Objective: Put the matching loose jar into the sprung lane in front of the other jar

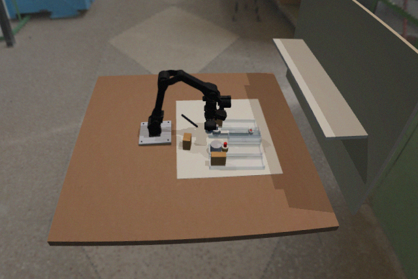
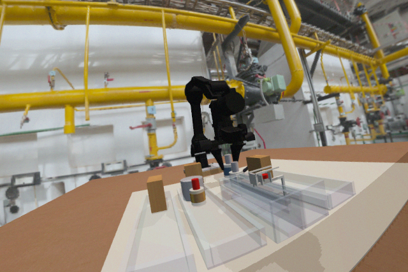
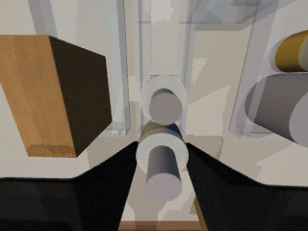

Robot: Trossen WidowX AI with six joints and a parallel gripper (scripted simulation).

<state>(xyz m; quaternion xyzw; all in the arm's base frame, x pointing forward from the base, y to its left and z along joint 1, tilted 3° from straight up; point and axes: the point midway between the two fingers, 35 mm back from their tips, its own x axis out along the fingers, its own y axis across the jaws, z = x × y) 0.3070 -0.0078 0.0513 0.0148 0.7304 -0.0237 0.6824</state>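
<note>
Now: the grey cylinder 30 mm ahead of my gripper tip, 130 mm to the right of it and 20 mm below it. Round my gripper tip: clear sprung lane (170 mm ahead, 30 mm to the right, 30 mm below); then red knob (220 mm ahead, 50 mm to the right, 20 mm above); then black stick (110 mm behind, 120 mm to the left, 40 mm below).
</note>
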